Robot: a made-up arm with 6 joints. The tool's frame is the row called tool.
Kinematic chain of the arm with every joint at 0, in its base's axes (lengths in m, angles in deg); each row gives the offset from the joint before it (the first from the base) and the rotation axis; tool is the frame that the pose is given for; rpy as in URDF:
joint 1: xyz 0 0 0.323 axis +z
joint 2: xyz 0 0 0 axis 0 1 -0.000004
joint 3: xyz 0.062 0 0.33 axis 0 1 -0.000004
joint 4: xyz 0.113 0 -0.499 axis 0 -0.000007 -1
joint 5: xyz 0 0 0 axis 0 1 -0.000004
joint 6: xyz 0.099 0 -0.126 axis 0 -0.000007 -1
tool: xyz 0 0 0 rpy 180 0 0
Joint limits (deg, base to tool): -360..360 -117.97..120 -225..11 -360..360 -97..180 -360..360
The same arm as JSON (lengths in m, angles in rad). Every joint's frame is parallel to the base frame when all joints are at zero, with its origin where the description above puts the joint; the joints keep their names.
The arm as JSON. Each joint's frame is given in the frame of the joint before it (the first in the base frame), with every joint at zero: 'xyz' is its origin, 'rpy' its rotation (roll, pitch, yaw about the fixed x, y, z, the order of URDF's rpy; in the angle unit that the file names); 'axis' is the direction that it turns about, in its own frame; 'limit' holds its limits. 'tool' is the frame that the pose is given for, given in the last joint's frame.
{"units": {"length": "m", "angle": "rad"}, "joints": [{"name": "joint 1", "type": "revolute", "origin": {"xyz": [0.0, 0.0, 0.323], "rpy": [0.0, 0.0, 0.0]}, "axis": [0.0, 0.0, 1.0], "limit": {"lower": -6.2832, "upper": 6.2832}}, {"name": "joint 2", "type": "revolute", "origin": {"xyz": [0.0, 0.0, 0.0], "rpy": [0.0, 0.0, 0.0]}, "axis": [0.0, 1.0, 0.0], "limit": {"lower": -2.059, "upper": 2.0944}}, {"name": "joint 3", "type": "revolute", "origin": {"xyz": [0.062, 0.0, 0.33], "rpy": [0.0, 0.0, 0.0]}, "axis": [0.0, 1.0, 0.0], "limit": {"lower": -3.927, "upper": 0.192}}, {"name": "joint 4", "type": "revolute", "origin": {"xyz": [0.113, 0.0, -0.499], "rpy": [0.0, 0.0, 0.0]}, "axis": [0.0, 0.0, -1.0], "limit": {"lower": -6.2832, "upper": 6.2832}}, {"name": "joint 5", "type": "revolute", "origin": {"xyz": [0.0, 0.0, 0.0], "rpy": [0.0, 0.0, 0.0]}, "axis": [0.0, 1.0, 0.0], "limit": {"lower": -1.693, "upper": 3.1416}}, {"name": "joint 6", "type": "revolute", "origin": {"xyz": [0.099, 0.0, -0.126], "rpy": [0.0, 0.0, 0.0]}, "axis": [0.0, 0.0, -1.0], "limit": {"lower": -6.2832, "upper": 6.2832}}], "tool": {"origin": {"xyz": [0.0, 0.0, 0.0], "rpy": [3.1416, 0.0, 0.0]}}}
